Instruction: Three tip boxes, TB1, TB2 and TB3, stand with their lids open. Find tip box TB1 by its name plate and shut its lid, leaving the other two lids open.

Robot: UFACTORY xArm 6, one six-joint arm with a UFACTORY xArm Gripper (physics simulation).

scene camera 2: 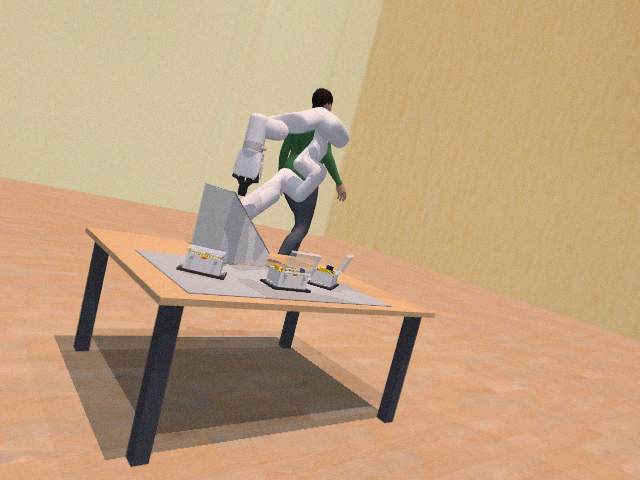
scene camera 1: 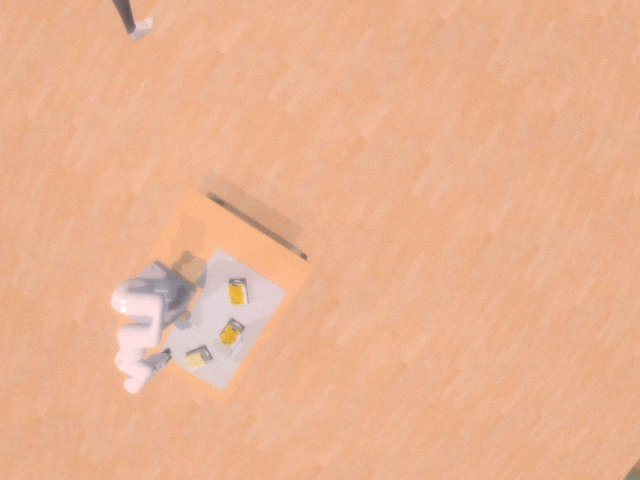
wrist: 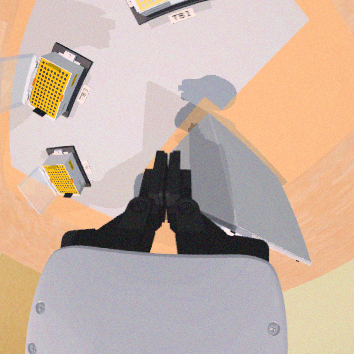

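Seen in the pictures: gripper, fingertip midpoint: (scene camera 2: 241, 195) (scene camera 1: 169, 350) (wrist: 168, 166); arm's base, link origin: (scene camera 2: 240, 214) (wrist: 220, 224).
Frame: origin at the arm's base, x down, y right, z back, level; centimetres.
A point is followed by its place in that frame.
Note:
Tip box TB1 (scene camera 1: 196, 358) @[x 11.4, y 18.8, z -35.3 cm] (scene camera 2: 203, 262) @[x 15.0, y 23.7, z -39.5 cm] (wrist: 152, 5) @[x 12.2, y 17.1, z -33.3 cm] stands on the grey mat; its name plate (wrist: 181, 16) @[x 18.9, y 19.1, z -29.3 cm] reads TB1 in the wrist view, where the box is cut off by the top edge. Its clear lid lies down over the pale-looking yellow tips, apparently shut. The middle box (scene camera 1: 229, 335) @[x 13.4, y -7.3, z -41.6 cm] (scene camera 2: 287, 277) (wrist: 50, 87) @[x 13.4, y -6.3, z -41.0 cm] and the far box (scene camera 1: 236, 292) @[x 13.4, y -31.8, z -28.3 cm] (scene camera 2: 324, 277) (wrist: 62, 179) @[x 13.4, y -30.2, z -28.4 cm] have their lids standing open; their plates are too small to read surely. My gripper (scene camera 1: 168, 354) @[x -8.5, y 9.4, z -21.3 cm] (scene camera 2: 242, 193) @[x -8.5, y 9.4, z -21.3 cm] (wrist: 168, 166) @[x -8.5, y 9.4, z -21.3 cm] is shut and empty, raised well above the table and apart from TB1.
The grey pedestal (scene camera 1: 178, 293) @[x 9.1, y -9.4, z -2.9 cm] (scene camera 2: 209, 219) @[x 5.4, y 10.4, z 6.7 cm] (wrist: 255, 195) @[x -0.5, y 9.4, z -3.3 cm] of the arm rises at the table's edge, beneath and beside the gripper in the wrist view. The mat (scene camera 1: 263, 291) @[x 19.1, y -40.8, z -40.1 cm] (wrist: 120, 125) @[x 19.1, y -7.7, z -23.3 cm] lies on the wooden table (scene camera 1: 168, 232) @[x 19.4, y -29.0, z 27.9 cm] (scene camera 2: 126, 255) @[x 19.4, y 45.2, z -24.8 cm]. A person (scene camera 2: 297, 149) in green stands behind the arm.

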